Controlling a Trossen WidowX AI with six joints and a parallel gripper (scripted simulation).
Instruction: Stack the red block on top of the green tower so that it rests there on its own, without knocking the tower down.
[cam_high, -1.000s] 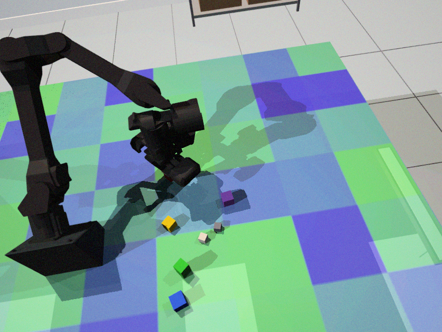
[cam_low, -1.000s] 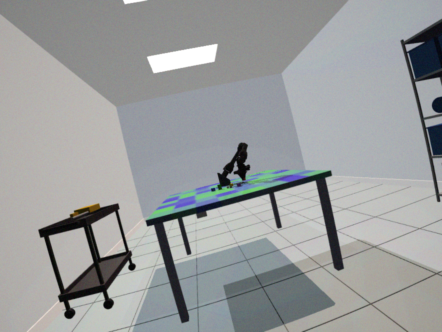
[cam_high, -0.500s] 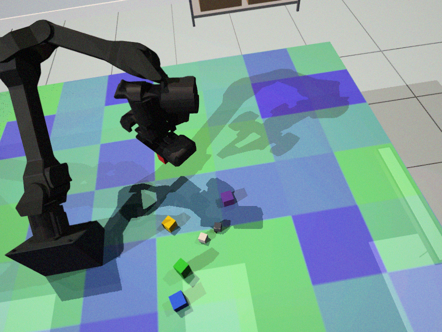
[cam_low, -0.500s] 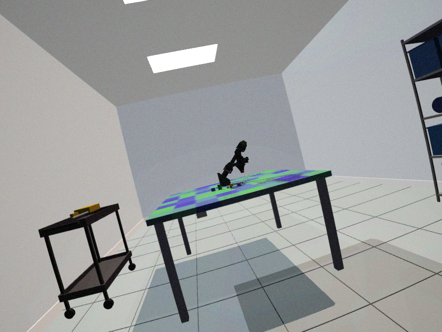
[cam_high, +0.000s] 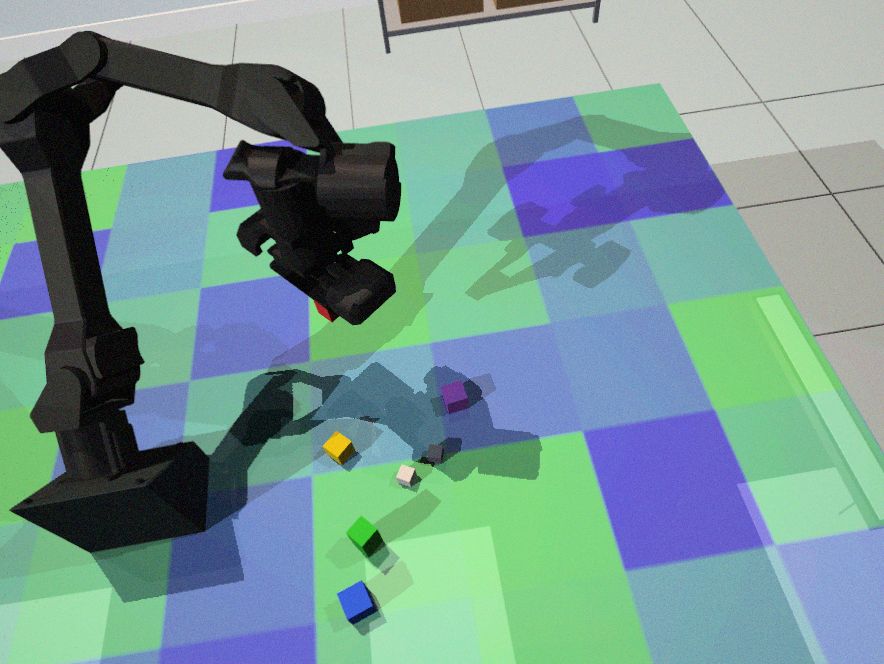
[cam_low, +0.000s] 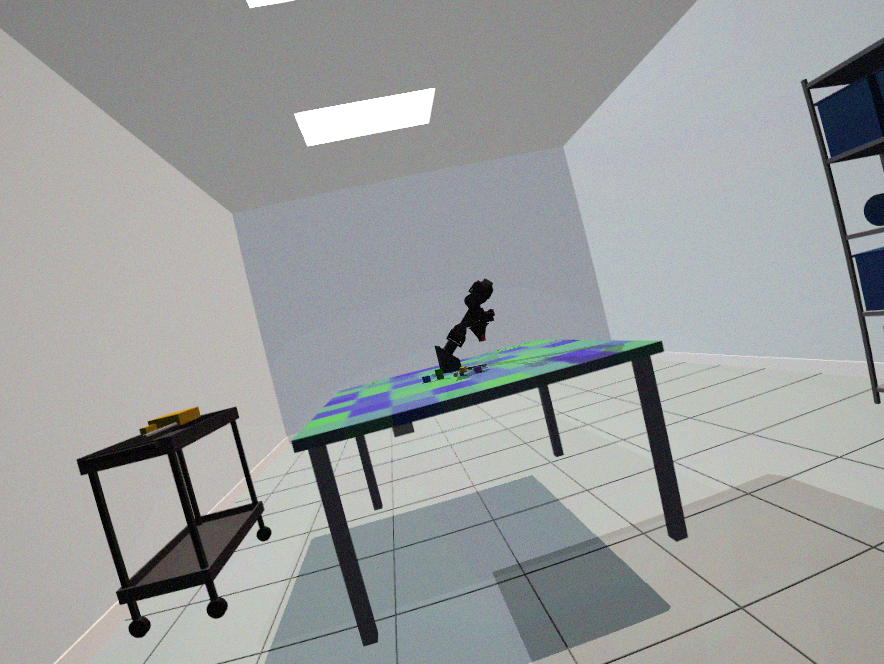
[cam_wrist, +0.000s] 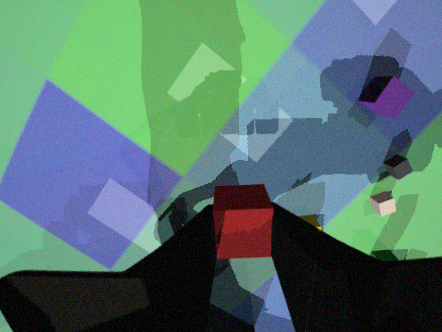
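Right now the blue block is 20 mm ahead of my gripper tip, 300 mm to the right of it and 110 mm below it. Also, from my gripper tip: purple block: 130 mm ahead, 60 mm to the right, 110 mm below; red block: 10 mm above; yellow block: 10 mm behind, 120 mm to the right, 120 mm below.
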